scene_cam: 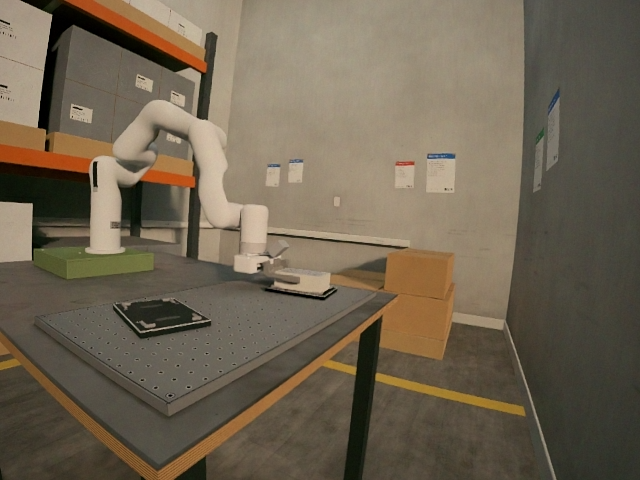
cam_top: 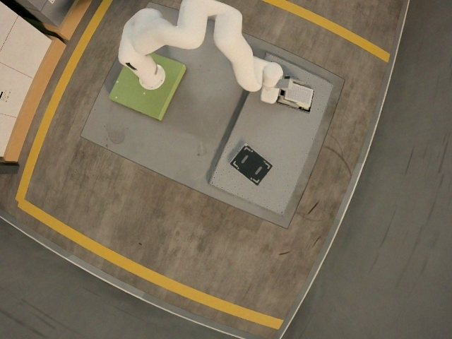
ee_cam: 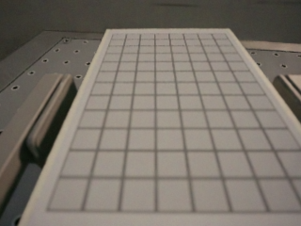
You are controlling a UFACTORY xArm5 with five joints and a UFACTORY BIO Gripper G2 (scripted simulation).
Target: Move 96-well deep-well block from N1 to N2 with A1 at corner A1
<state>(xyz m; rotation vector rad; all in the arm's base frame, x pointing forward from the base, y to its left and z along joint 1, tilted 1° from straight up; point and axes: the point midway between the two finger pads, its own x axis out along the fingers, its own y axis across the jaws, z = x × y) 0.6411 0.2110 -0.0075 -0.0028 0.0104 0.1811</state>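
My hand is 10 mm short of the white 96-well deep-well block and 10 mm above it.
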